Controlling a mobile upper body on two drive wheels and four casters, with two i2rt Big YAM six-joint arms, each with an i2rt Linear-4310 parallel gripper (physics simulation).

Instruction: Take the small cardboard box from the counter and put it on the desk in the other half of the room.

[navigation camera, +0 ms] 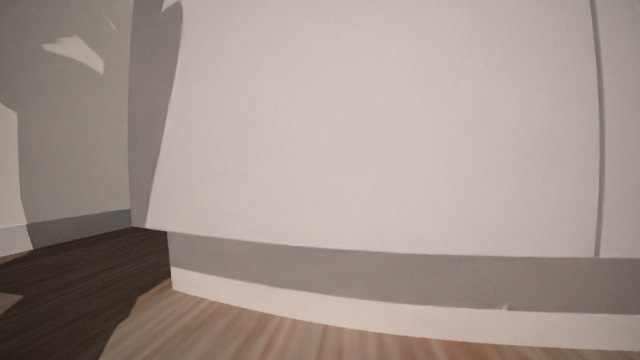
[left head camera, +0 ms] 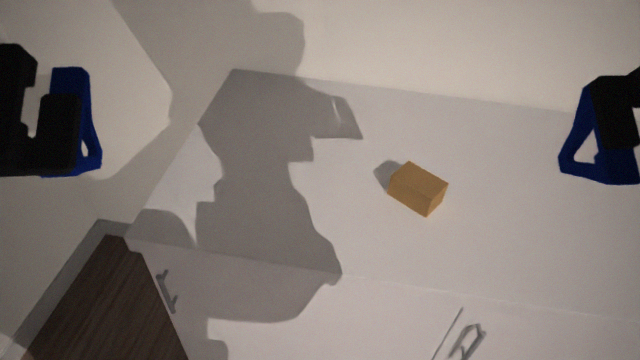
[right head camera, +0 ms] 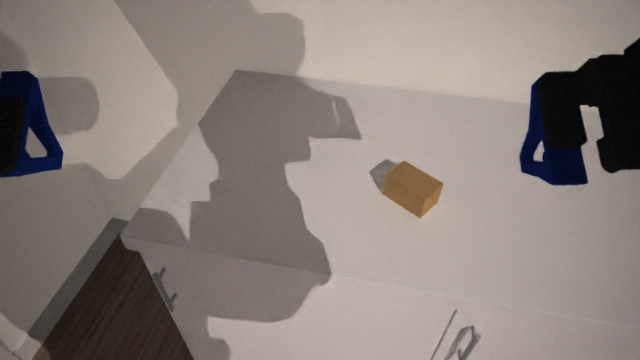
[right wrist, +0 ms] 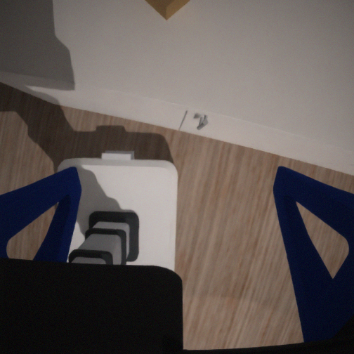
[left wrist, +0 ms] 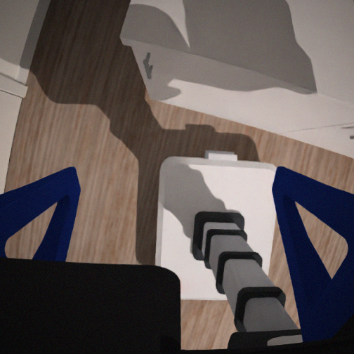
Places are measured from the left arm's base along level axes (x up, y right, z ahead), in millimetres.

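Pixels of known places: left gripper, fingertip midpoint: [left head camera: 32,162]; right gripper, fingertip midpoint: [left head camera: 617,162] [right head camera: 583,162].
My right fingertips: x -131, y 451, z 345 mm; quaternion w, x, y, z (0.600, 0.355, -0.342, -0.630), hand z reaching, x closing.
Behind a point stands the place of what it marks.
The small cardboard box [left head camera: 417,189] {z 628, x -450, y 412 mm} [right head camera: 413,189] {z 629, x -450, y 417 mm} [right wrist: 167,7] sits on the white counter [left head camera: 500,235] {z 563, x -500, y 564 mm} [right head camera: 500,235] {z 566, x -500, y 572 mm} [right wrist: 240,60] [navigation camera: 375,125] {z 499, x -1126, y 285 mm}; a corner of it shows at the top of the right wrist view. My left gripper [left wrist: 175,177] is open with its blue fingers wide apart and no object between them. My right gripper [right wrist: 176,177] is open and empty too. Both are apart from the box; in the head views they show at the left and right edges, one on either side of it. The desk does not show in these views.
A wall [left head camera: 450,45] {z 1048, x -369, y 562 mm} [right head camera: 450,45] {z 1048, x -375, y 560 mm} stands behind the counter, and another wall [navigation camera: 75,125] {z 865, x -956, y -763 mm} is to its left. Door handles [left head camera: 166,292] {z 536, x -655, y -61 mm} [left head camera: 470,342] {z 451, x -695, y 536 mm} stick out from the counter's front. My white base [left wrist: 255,192] [right wrist: 155,195] stands on the wooden floor [left wrist: 100,145] [right wrist: 225,225], close to the counter.
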